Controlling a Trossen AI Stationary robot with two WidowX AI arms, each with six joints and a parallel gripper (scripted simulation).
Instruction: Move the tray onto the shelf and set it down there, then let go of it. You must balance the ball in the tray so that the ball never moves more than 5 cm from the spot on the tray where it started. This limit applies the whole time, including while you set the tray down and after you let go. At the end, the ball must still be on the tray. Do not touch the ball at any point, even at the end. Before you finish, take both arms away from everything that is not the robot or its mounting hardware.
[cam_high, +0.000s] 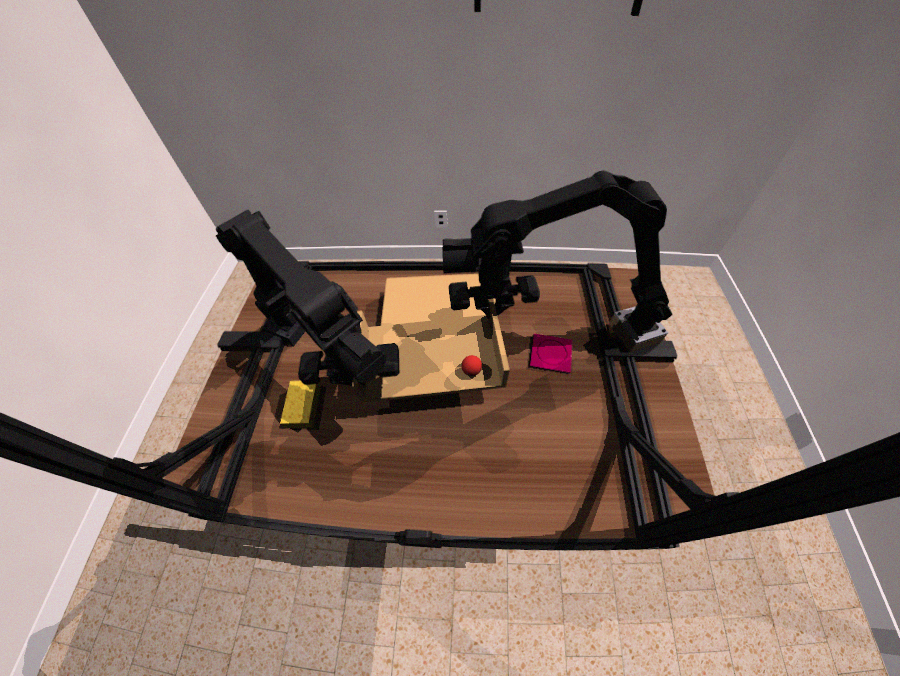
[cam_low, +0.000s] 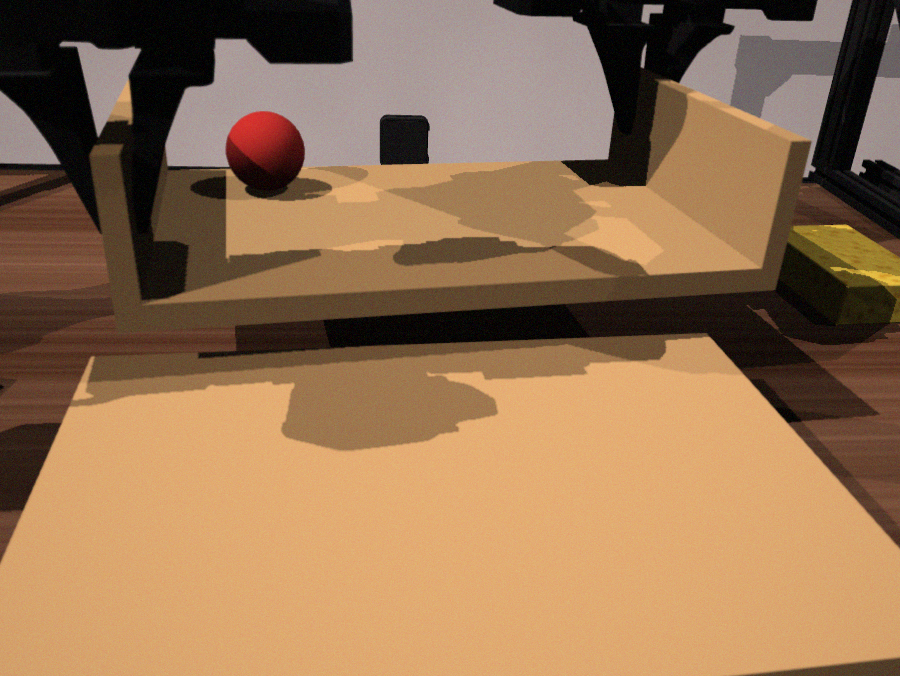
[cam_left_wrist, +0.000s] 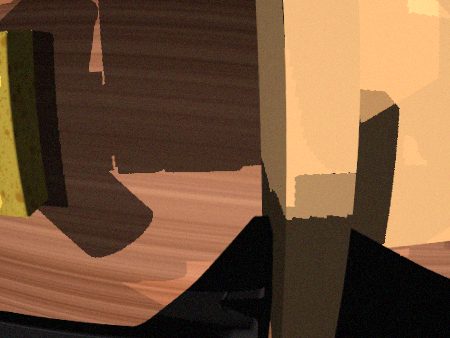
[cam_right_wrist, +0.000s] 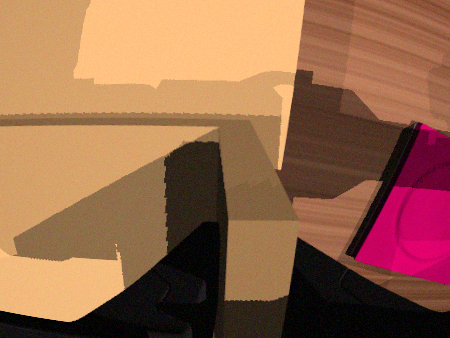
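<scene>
Right now my right hand is 13 cm past the red ball, 4 cm to the right of it and 4 cm above it. From my right hand the other things lie so: tan tray: 13 cm to the left, 9 cm behind, 5 cm below; yellow sponge: 44 cm to the left, 20 cm behind, 14 cm below; magenta square object: 16 cm to the right, 15 cm below, 2 cm behind.
</scene>
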